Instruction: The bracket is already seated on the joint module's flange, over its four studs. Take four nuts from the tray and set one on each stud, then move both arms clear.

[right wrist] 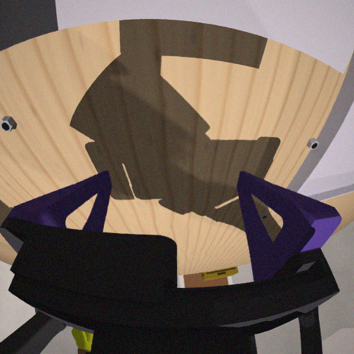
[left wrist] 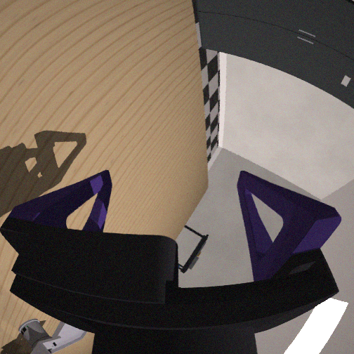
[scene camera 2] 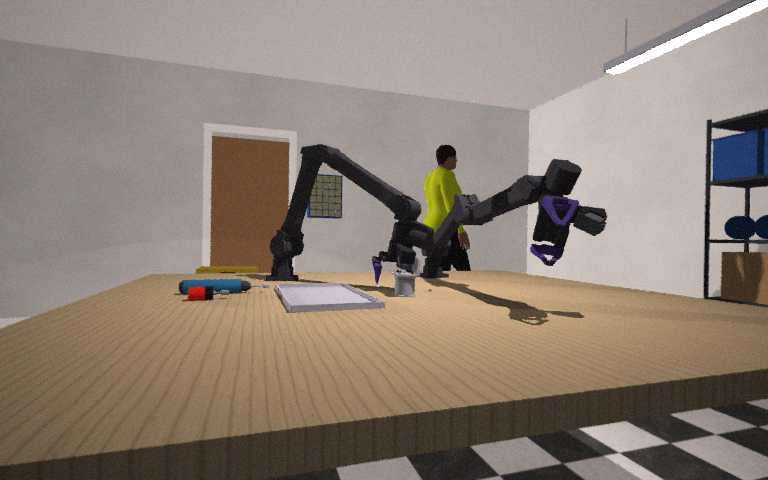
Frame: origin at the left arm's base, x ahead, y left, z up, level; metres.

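Seen in the pictures: left gripper, fingertip midpoint: [scene camera 2: 554, 246]; right gripper, fingertip midpoint: [scene camera 2: 390, 284]; left arm's base, link origin: [scene camera 2: 432, 277]; right arm's base, link origin: [scene camera 2: 282, 279].
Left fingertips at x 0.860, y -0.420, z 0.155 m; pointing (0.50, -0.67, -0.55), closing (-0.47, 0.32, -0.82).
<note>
Offsets run from my left fingertips to a thing's top centre. "spot": to the spot under its first point.
The pale joint module {0.034 m right, 0.455 m back, 0.081 m down} [scene camera 2: 404, 285] [left wrist: 34, 331] stands right of the tray {0.256 m right, 0.537 m back, 0.139 m down} [scene camera 2: 334, 306] in the scene view. Part of the bracket [left wrist: 67, 336] shows in the left wrist view; whether nuts sit on its studs cannot be told. In the right wrist view, one nut [right wrist: 7, 124] lies on the table at the left, and another nut [right wrist: 313, 144] lies beside the tray's rim. My right gripper [scene camera 2: 395, 276] [right wrist: 174, 177] is open, low by the module, with no nut between its fingertips. My left gripper [scene camera 2: 553, 240] [left wrist: 174, 177] is open and empty, high above the table at the picture's right.
A blue tool {spot: 0.501 m right, 0.720 m back, 0.129 m down} [scene camera 2: 214, 285] and a red-handled tool {0.530 m right, 0.633 m back, 0.121 m down} [scene camera 2: 198, 293] lie left of the tray. A yellow object [scene camera 2: 226, 269] lies at the table's back left. A person [scene camera 2: 441, 198] stands behind the arms. A shelf rack [scene camera 2: 707, 209] stands at the far right.
</note>
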